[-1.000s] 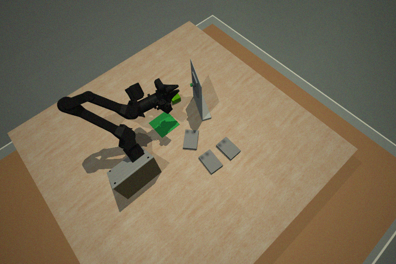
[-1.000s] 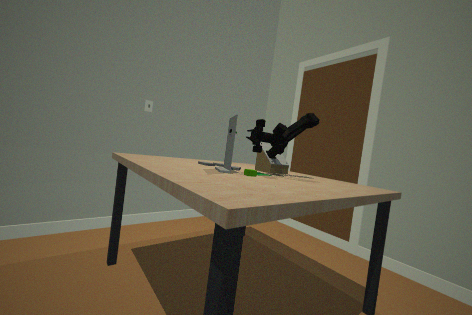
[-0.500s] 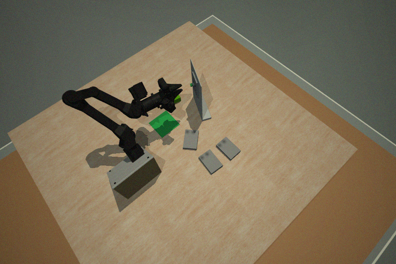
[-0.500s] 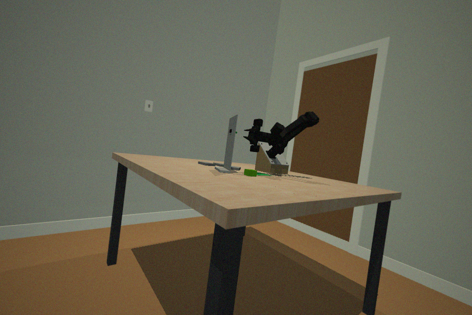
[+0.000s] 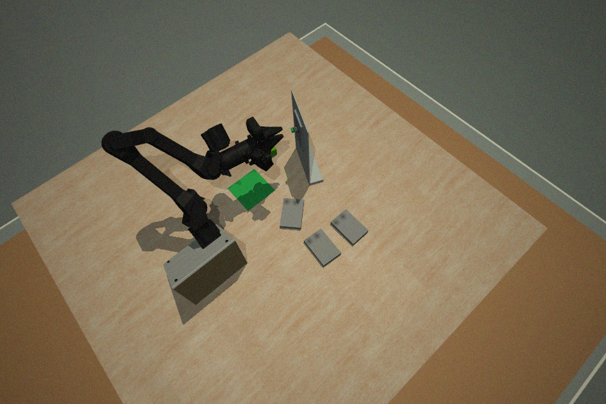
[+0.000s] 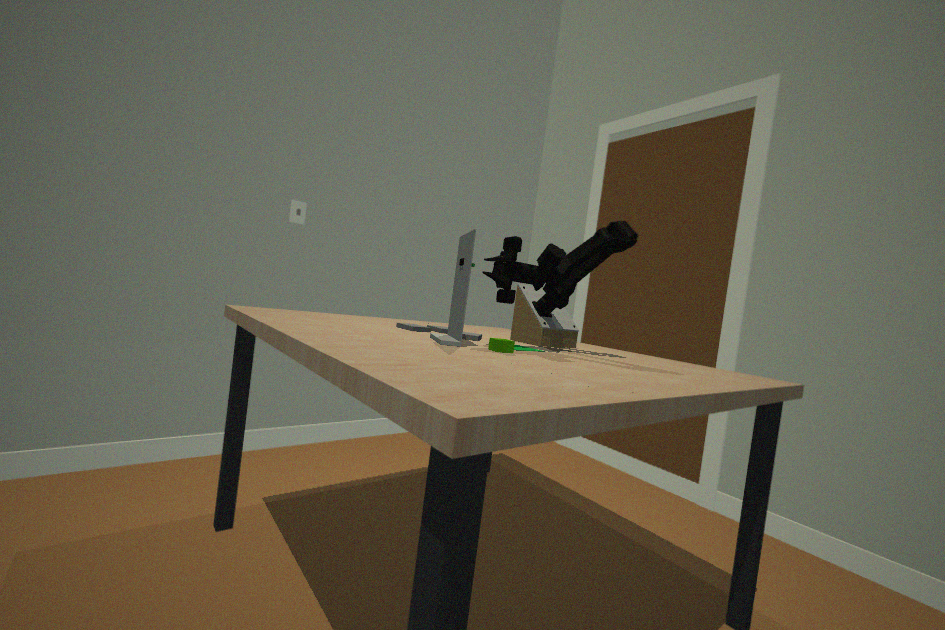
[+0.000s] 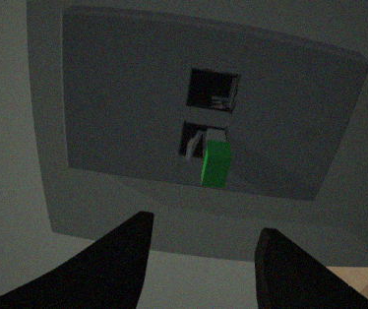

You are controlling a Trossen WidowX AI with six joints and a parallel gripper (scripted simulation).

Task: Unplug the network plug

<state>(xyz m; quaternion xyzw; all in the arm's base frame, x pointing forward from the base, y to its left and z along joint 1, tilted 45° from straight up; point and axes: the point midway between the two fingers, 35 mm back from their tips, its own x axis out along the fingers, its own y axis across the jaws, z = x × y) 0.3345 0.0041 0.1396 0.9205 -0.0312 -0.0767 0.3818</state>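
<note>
Now: the network plug 40 mm ahead of my gripper tip and 20 mm to the right of it. From my gripper tip the other things lie so: upright grey panel: 60 mm ahead, 30 mm to the right, 80 mm below; then green marked square: 150 mm behind, 20 mm to the left, 220 mm below.
</note>
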